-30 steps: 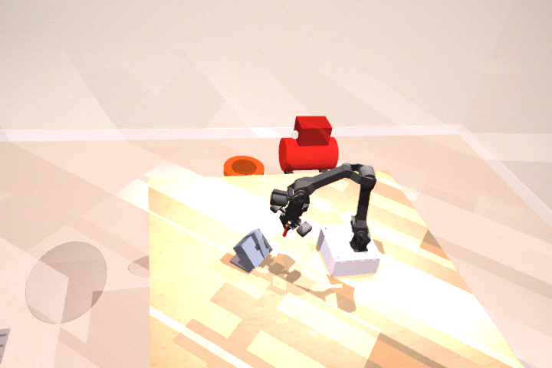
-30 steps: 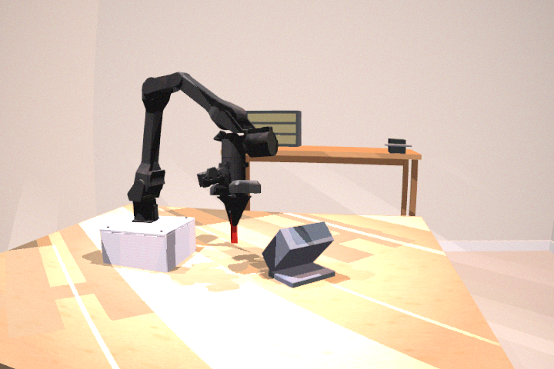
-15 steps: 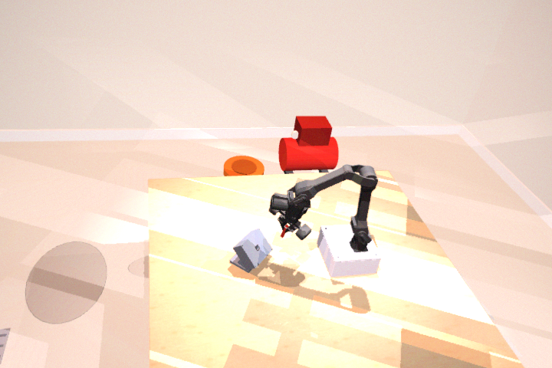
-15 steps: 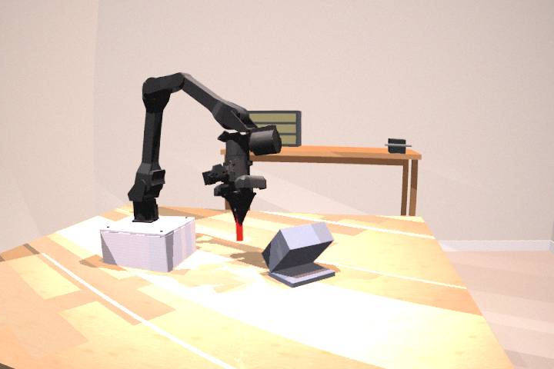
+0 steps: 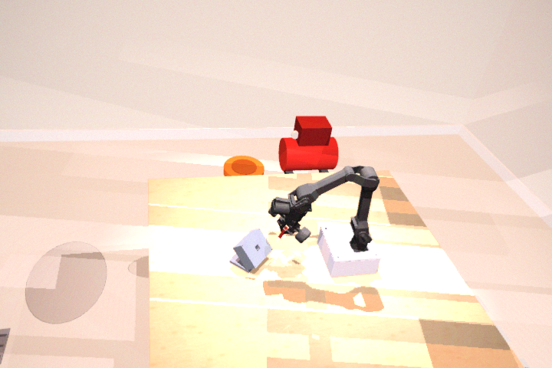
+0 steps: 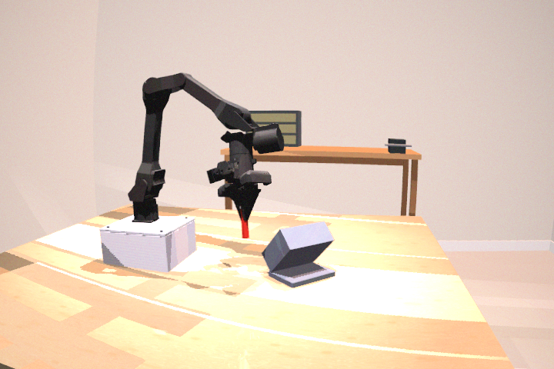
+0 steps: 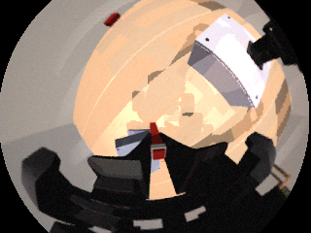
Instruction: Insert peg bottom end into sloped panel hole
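Now: gripper tip 12 cm short of the grey sloped panel, 1 cm to the right of it and 6 cm above it. From my gripper tip the other things lie so: red peg (1 cm to the left, 2 cm above).
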